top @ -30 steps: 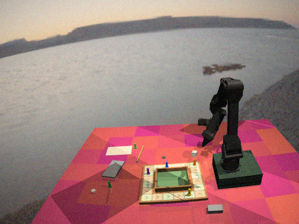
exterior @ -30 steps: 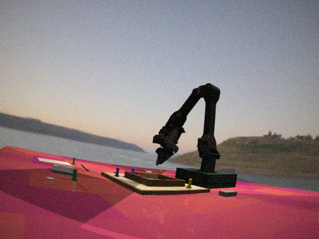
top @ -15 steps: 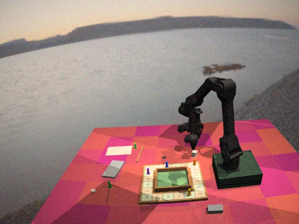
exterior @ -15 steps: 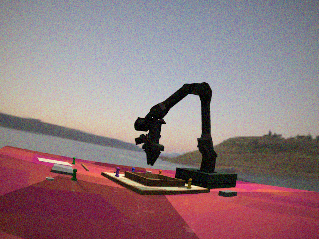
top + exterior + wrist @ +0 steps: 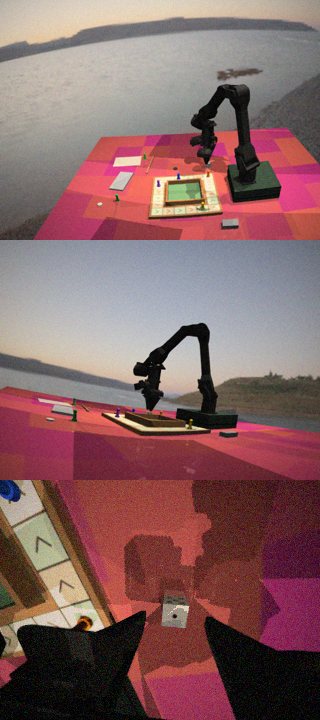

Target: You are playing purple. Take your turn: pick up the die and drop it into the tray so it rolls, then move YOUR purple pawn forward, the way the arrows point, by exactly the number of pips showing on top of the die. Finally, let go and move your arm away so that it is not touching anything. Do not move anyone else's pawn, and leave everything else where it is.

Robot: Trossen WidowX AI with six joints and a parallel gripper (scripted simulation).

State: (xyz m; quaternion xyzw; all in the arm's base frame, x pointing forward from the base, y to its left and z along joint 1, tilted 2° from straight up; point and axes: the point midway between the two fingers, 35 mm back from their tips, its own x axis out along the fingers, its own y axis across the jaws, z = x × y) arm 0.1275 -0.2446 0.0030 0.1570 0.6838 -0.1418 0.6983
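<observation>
My gripper tip is now 2 cm above the white die. The rest, counted from my gripper tip: blue pawn (16 cm ahead, 10 cm to the left); then dark disc (16 cm ahead, 3 cm below, 1 cm to the right); then orange pawn (11 cm to the left, 2 cm ahead).
</observation>
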